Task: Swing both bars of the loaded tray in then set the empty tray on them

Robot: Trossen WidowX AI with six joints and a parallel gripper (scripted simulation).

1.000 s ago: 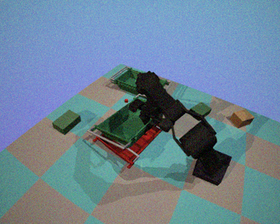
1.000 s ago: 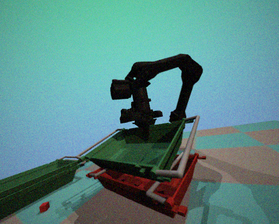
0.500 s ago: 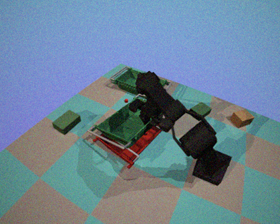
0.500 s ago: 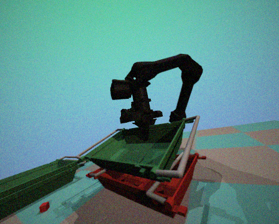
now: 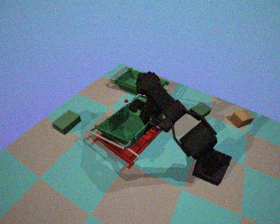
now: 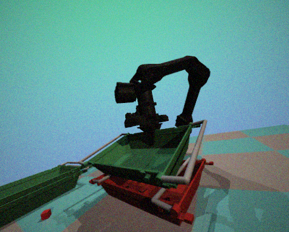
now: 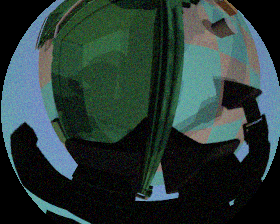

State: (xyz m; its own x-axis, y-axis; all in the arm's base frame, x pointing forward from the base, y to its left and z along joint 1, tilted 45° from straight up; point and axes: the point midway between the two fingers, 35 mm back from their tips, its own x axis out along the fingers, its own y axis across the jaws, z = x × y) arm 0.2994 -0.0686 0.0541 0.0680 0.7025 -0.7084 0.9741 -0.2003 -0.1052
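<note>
Now: the green tray 8 cm ahead of my gripper tip, 2 cm to the right of it and 1 cm above it. Also, from my gripper tip: grey cylinder 26 cm behind, 21 cm to the right, 8 cm below; small red block 25 cm to the right, 23 cm ahead, 11 cm below; red cube 29 cm to the right, 11 cm below, 9 cm behind.
</note>
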